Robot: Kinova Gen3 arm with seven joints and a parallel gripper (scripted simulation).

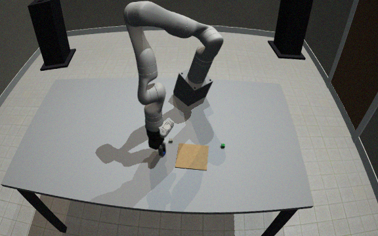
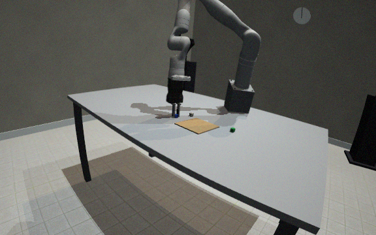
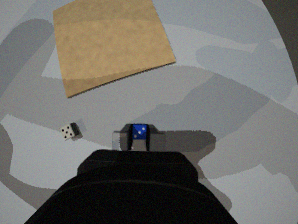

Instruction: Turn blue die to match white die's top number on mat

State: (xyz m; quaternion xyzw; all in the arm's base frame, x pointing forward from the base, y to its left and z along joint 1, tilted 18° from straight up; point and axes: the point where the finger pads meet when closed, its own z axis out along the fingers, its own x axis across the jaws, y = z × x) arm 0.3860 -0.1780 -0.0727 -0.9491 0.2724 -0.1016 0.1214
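Right now the blue die is 10 mm below my hand. Also, from my hand: white die 70 mm behind, 40 mm to the left, 10 mm below; then green die 280 mm to the left, 20 mm behind, 10 mm below; then tan mat 140 mm to the left, 20 mm below, 20 mm ahead.
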